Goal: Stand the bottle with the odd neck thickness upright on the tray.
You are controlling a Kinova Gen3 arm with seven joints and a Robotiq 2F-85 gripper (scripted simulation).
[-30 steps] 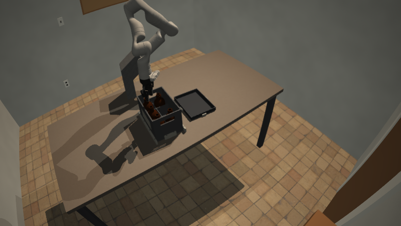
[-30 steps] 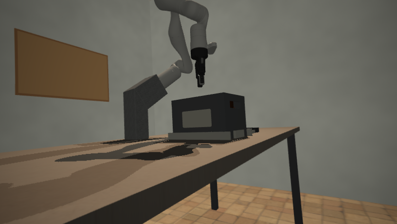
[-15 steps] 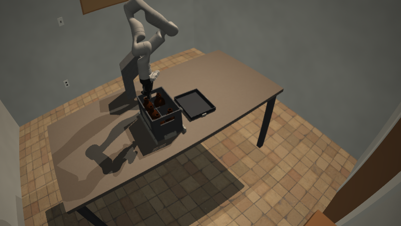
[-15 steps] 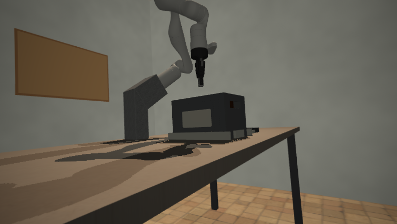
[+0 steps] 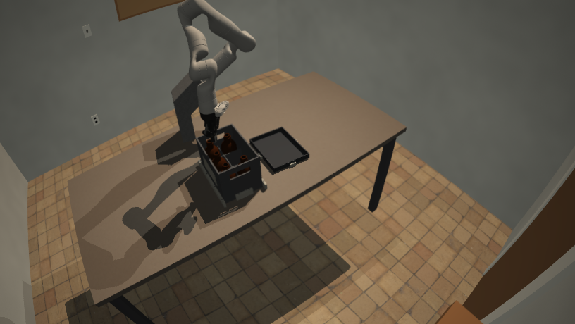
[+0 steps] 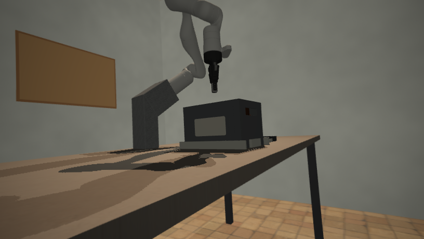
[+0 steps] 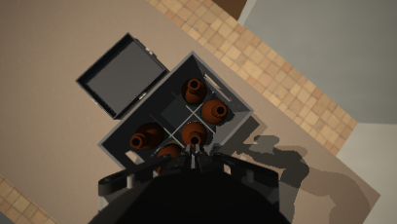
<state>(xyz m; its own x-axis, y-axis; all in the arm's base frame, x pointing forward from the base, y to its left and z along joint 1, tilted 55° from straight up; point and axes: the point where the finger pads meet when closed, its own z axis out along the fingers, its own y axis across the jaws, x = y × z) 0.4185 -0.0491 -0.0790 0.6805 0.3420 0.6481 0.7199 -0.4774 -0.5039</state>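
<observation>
My gripper is now 4 cm to the right of the crate and 16 cm above it. Round my hand: dark tray: 4 cm behind, 32 cm to the left, 23 cm below; glass bottle: 9 cm behind, 8 cm to the left, 16 cm below.
</observation>
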